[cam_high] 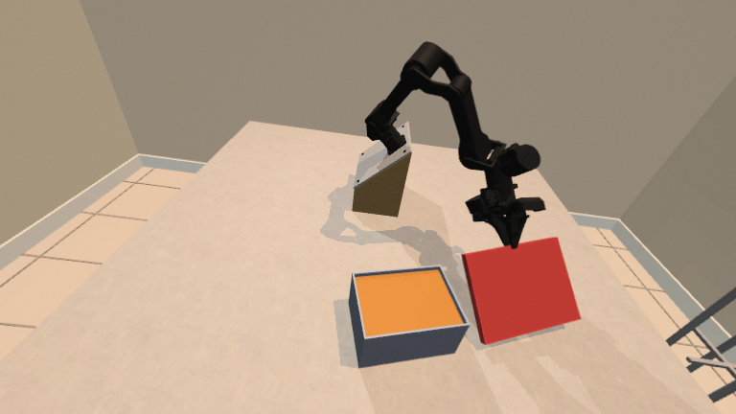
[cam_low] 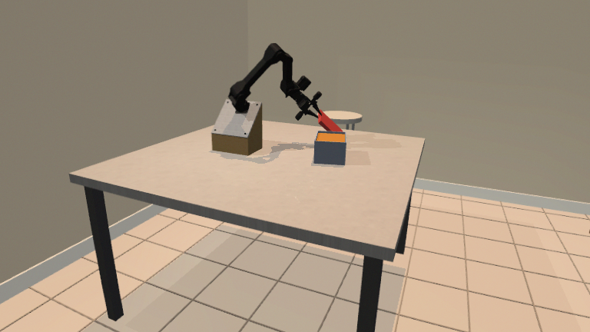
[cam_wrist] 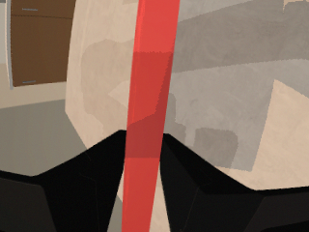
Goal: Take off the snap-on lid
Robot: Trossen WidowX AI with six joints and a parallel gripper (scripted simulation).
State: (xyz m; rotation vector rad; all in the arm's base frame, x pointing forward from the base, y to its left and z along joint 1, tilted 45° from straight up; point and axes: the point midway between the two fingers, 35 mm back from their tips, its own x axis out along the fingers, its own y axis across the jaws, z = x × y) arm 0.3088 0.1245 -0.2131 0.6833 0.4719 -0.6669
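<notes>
The red lid lies 6 cm ahead of my gripper tip, 2 cm to the left of it and 5 cm below it. Also, from my gripper tip: storage box: 12 cm ahead, 25 cm to the right, 9 cm below.
</notes>
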